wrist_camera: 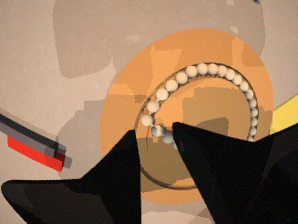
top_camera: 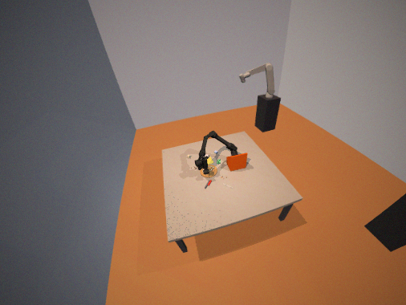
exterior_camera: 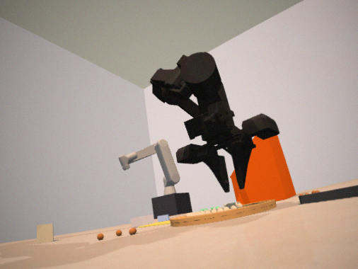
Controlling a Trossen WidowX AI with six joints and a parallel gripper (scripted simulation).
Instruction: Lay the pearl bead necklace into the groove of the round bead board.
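My gripper tip is now 50 mm to the left of the round wooden bead board, 40 mm past it and 30 mm above it. The rest, counted from my gripper tip: tan cube (380 mm to the right, 120 mm ahead, 20 mm below); then yellow flat piece (210 mm to the right, 100 mm behind, 40 mm below); then red-handled tool (130 mm to the left, 30 mm below, 20 mm ahead).
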